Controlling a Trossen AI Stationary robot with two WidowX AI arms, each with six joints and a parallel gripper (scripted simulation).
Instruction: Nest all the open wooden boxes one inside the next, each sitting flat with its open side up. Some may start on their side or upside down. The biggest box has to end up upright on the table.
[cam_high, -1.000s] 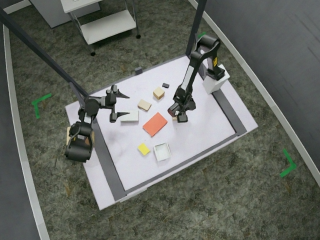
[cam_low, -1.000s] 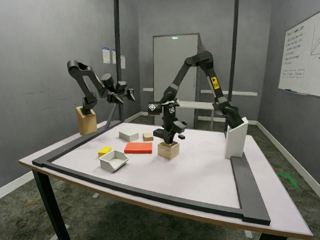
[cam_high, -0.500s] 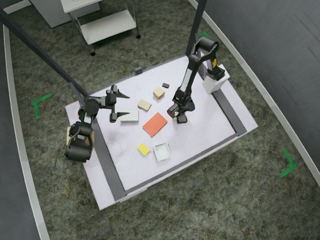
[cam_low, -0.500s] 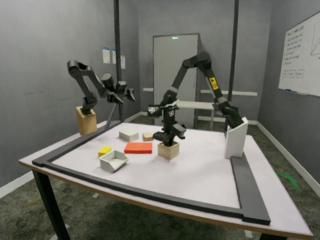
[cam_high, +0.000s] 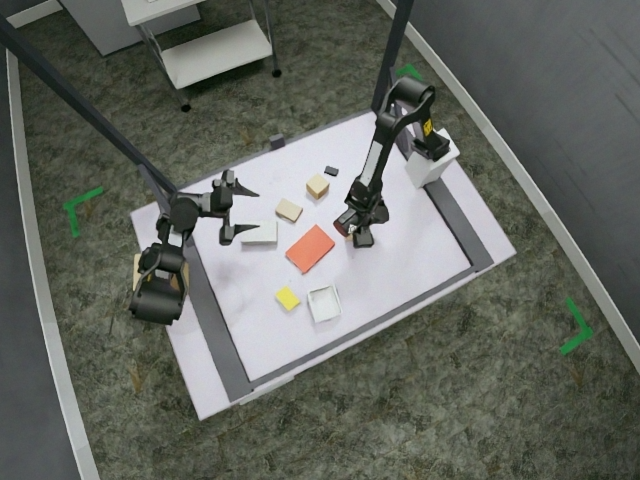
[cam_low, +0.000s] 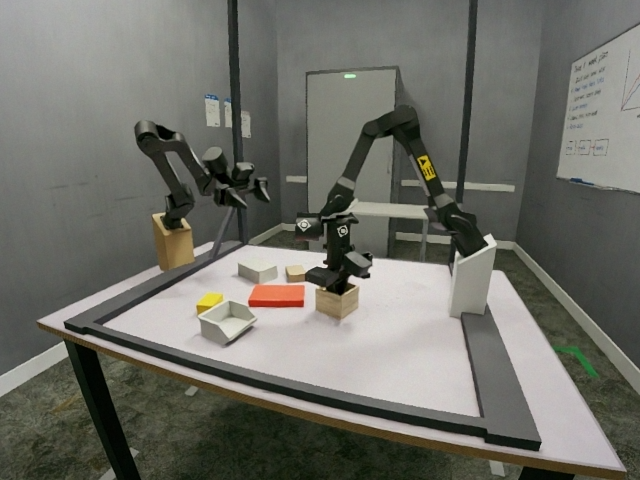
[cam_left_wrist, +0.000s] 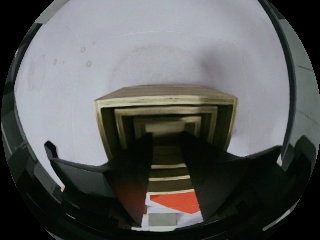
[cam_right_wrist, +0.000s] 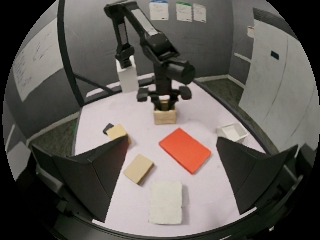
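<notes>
Now: left hand 5 cm above the small wooden box. From my left hand the other things lie so: biggest wooden box 5 cm below; then mid-sized wooden box 5 cm below; then flat red block 17 cm to the right, 6 cm below.
</notes>
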